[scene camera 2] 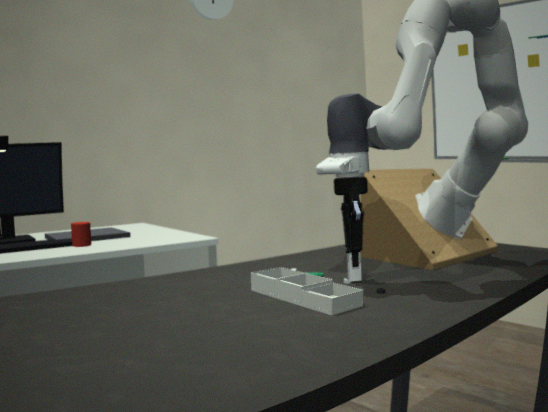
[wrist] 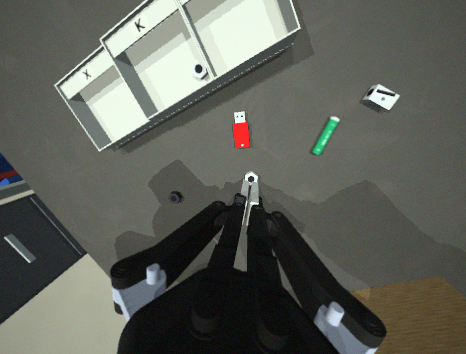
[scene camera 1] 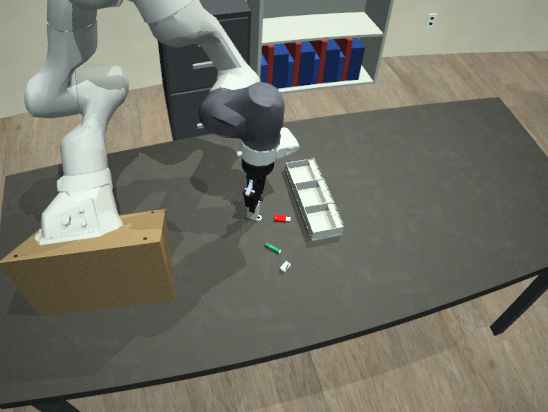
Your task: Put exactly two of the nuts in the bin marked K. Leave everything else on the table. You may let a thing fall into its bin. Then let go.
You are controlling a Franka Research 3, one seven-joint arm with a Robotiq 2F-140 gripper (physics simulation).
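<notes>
A light metal nut [wrist: 251, 177] [scene camera 1: 258, 218] [scene camera 2: 346, 280] is at the tips of my gripper [wrist: 249, 189] [scene camera 1: 253, 215] [scene camera 2: 354, 279], which is shut on it low at the table. Another light nut [wrist: 198, 69] lies in the middle compartment, the bin marked K [wrist: 157, 75] [scene camera 1: 313, 196]. A dark nut [wrist: 175, 197] [scene camera 2: 381, 290] lies on the table, left of the gripper in the wrist view.
The three-part tray [scene camera 1: 327, 234] [scene camera 2: 347, 303] also has a bin marked X [wrist: 112, 112]. A red USB stick [wrist: 241, 134] [scene camera 1: 281, 218] lies between gripper and tray. A green cylinder [wrist: 325, 136] [scene camera 1: 272, 248] and a white sharpener [wrist: 381, 97] [scene camera 1: 285, 266] lie nearby.
</notes>
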